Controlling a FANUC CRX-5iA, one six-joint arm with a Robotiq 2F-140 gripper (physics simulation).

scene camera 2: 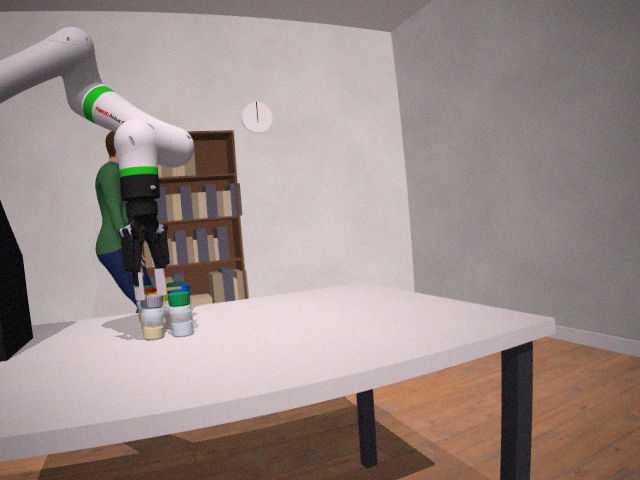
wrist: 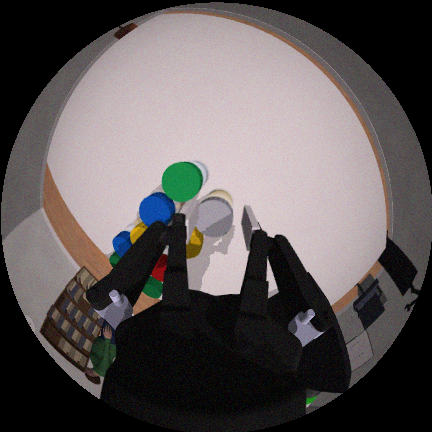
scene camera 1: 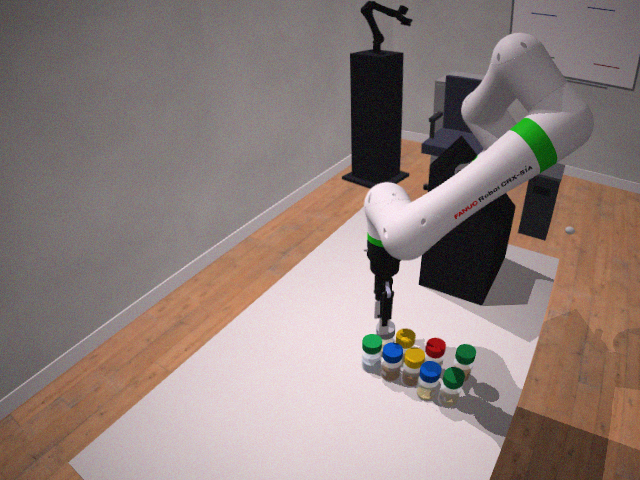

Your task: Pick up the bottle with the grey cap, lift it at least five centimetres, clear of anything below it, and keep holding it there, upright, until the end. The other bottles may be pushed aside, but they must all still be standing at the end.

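Frame: origin at the arm's base, x back, y right, z up, level; millimetres.
Seen in the pictures: gripper, between the fingertips: (scene camera 2: pixel 151 297) (wrist: pixel 220 211) (scene camera 1: pixel 381 325); arm's base, origin of its link: (wrist: pixel 315 378).
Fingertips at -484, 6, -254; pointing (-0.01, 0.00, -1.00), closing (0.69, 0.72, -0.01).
Note:
Pixels of each thing's top centre, then the offset from my fingertips to it, as dx, dy, dz.
- grey-capped bottle, centre of its top: (wrist: pixel 214 221) (scene camera 2: pixel 149 294) (scene camera 1: pixel 386 325) +6, -15, +4
- green-capped bottle, centre of its top: (wrist: pixel 179 182) (scene camera 2: pixel 178 293) (scene camera 1: pixel 372 340) -64, -18, +1
- blue-capped bottle, centre of its top: (wrist: pixel 153 213) (scene camera 1: pixel 392 349) -57, -81, +1
- yellow-capped bottle, centre of its top: (wrist: pixel 183 244) (scene camera 1: pixel 405 335) +10, -78, +1
The grey-capped bottle (scene camera 1: pixel 385 332) (scene camera 2: pixel 153 316) (wrist: pixel 215 218) stands upright on the table, at the end of the group of bottles nearest the dark robot pedestal's side. My gripper (scene camera 1: pixel 383 321) (scene camera 2: pixel 149 295) (wrist: pixel 220 211) points down and is open, partly narrowed. Its fingertips are at about cap height, one on each side of the grey cap. In the wrist view the left pad is close beside the cap, between it and the blue and yellow caps; a gap shows at the right pad. Whether the left pad touches the cap, I cannot tell.
A green-capped bottle (scene camera 1: pixel 371 345) (scene camera 2: pixel 179 299) (wrist: pixel 182 181), a blue-capped bottle (scene camera 1: pixel 392 353) (wrist: pixel 157 209) and a yellow-capped bottle (scene camera 1: pixel 405 337) (wrist: pixel 194 244) stand close by. Several more stand beyond, including a red-capped one (scene camera 1: pixel 435 348) (wrist: pixel 160 268). The black pedestal (scene camera 1: pixel 465 258) stands behind.

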